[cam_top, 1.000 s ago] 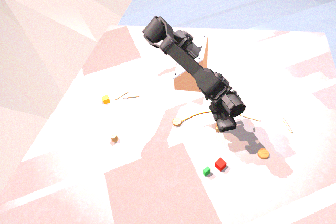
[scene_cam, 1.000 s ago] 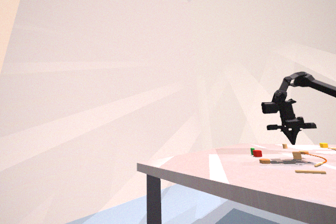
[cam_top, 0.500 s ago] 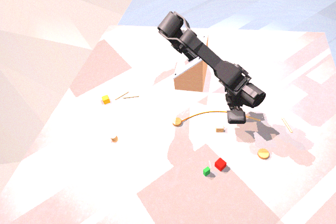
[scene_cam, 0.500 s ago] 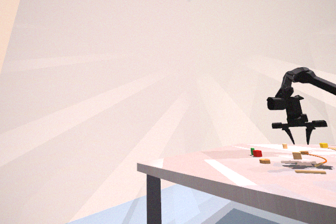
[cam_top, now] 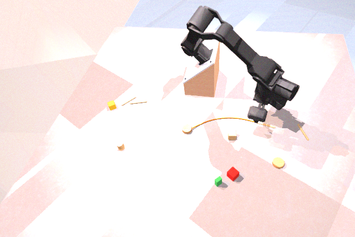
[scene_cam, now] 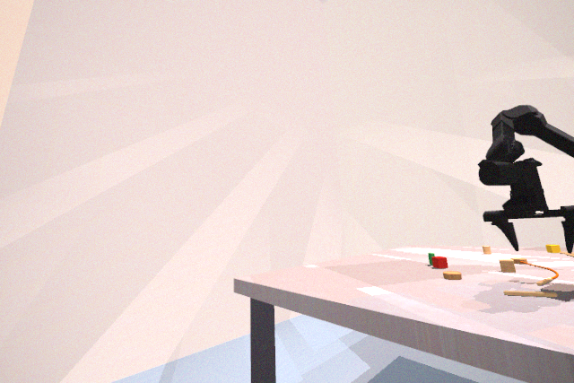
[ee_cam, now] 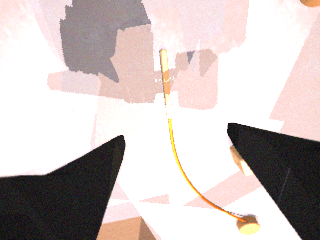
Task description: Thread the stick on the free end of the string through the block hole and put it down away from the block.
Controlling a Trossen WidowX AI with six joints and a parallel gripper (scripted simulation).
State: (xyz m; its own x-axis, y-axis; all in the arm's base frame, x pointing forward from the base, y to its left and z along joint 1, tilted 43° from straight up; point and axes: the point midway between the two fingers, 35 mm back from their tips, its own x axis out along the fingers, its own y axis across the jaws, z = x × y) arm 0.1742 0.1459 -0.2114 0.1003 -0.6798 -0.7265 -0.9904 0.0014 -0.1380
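The wooden block lies 90 mm ahead of my gripper tip, 80 mm to the right of it and 50 mm below it. From my gripper tip the other things lie so: stick: 170 mm to the left, 60 mm below, 10 mm behind; then round disc: 160 mm ahead, 90 mm to the left, 50 mm below; then red cube: 250 mm ahead, 50 mm to the right, 50 mm below.
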